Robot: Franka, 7 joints.
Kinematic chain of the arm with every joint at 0, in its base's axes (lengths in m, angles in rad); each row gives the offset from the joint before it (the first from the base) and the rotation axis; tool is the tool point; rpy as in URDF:
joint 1: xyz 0 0 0.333 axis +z
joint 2: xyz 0 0 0 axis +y
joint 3: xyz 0 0 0.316 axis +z
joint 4: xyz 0.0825 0 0 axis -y
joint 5: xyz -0.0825 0 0.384 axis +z
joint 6: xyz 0 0 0 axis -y
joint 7: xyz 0.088 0 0 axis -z
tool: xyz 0 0 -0.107 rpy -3.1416 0 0
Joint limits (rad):
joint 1: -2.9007..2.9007
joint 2: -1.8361..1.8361
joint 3: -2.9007..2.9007
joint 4: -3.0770..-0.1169
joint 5: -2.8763..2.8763
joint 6: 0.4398..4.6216
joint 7: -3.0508..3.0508
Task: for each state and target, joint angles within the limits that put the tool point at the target. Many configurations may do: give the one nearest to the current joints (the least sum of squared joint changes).
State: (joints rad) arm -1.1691 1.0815 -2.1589 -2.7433 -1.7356 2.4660 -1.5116
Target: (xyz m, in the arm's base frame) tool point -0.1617 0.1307 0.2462
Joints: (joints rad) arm -1.4802 0.9857 -2.0929 -3.0770 -2.3214 3.1869 -1.5116
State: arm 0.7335 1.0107 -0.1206 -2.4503 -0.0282 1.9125 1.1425
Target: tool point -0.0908 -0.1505 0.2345
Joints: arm 0.7943 1.5673 -0.2879 -3.0770 -0.1226 1.7294 1.1425
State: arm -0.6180 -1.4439 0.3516 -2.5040 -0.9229 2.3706 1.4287
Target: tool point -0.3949 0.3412 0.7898
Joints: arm -0.2307 -1.8361 0.3981 -1.7149 -0.9162 2.4995 1.4287
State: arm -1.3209 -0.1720 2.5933 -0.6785 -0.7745 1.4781 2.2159
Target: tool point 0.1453 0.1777 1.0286
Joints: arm -1.2782 0.1905 2.7811 -0.5289 -0.6960 1.0699 2.2159
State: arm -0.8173 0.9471 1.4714 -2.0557 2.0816 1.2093 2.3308
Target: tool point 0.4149 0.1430 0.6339
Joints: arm -1.1109 1.0803 1.8112 -2.2010 1.9467 0.9578 2.3308
